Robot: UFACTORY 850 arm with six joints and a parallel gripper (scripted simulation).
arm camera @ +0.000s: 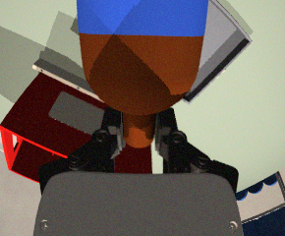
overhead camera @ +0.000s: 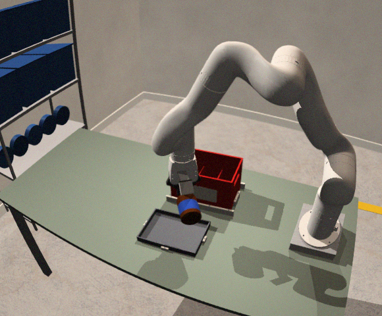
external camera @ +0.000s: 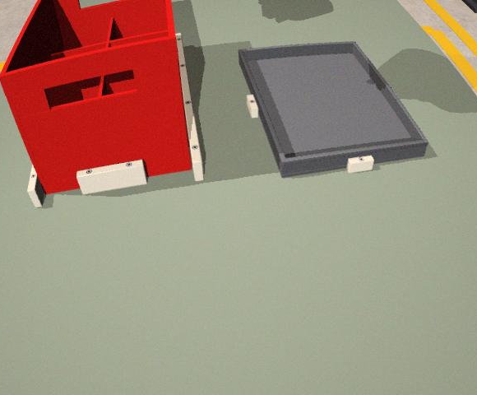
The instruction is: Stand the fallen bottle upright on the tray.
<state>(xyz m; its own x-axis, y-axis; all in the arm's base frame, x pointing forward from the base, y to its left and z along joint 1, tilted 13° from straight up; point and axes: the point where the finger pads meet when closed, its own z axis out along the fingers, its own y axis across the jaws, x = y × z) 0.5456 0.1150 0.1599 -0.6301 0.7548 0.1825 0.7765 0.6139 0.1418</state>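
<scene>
Now: hand 40 mm to the right of the bottle, 40 mm past it and 10 mm above it. Round my hand: grey tray (190 mm below, 50 mm to the left, 30 mm ahead); then red crate (240 mm to the right, 120 mm below, 20 mm ahead).
</scene>
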